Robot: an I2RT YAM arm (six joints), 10 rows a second.
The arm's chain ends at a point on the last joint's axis. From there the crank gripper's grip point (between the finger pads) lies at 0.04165 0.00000 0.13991 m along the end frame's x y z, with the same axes.
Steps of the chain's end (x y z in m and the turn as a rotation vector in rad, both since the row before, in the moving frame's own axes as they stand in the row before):
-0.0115 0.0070 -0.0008 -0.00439 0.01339 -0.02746
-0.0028 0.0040 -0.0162 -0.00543 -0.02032 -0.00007
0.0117 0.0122 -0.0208 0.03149 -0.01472 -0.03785
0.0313 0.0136 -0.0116 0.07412 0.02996 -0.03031
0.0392 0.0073 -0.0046 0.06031 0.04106 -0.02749
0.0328 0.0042 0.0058 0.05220 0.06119 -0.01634
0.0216 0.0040 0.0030 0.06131 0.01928 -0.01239
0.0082 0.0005 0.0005 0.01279 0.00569 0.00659
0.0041 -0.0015 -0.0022 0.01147 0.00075 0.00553
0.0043 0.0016 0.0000 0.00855 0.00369 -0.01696
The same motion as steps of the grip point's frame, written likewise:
-0.0096 0.0064 -0.0014 -0.00439 0.01339 -0.02746
-0.0057 0.0048 -0.0154 -0.00543 -0.02032 -0.00007
0.0095 0.0062 -0.0203 0.03149 -0.01472 -0.03785
0.0353 0.0020 -0.0133 0.07412 0.02996 -0.03031
0.0448 -0.0023 -0.0067 0.06031 0.04106 -0.02749
0.0412 -0.0038 0.0028 0.05220 0.06119 -0.01634
0.0242 -0.0051 0.0019 0.06131 0.01928 -0.01239
0.0090 -0.0010 0.0003 0.01279 0.00569 0.00659
0.0042 -0.0029 -0.0022 0.01147 0.00075 0.00553
0.0048 -0.0003 -0.0002 0.00855 0.00369 -0.01696

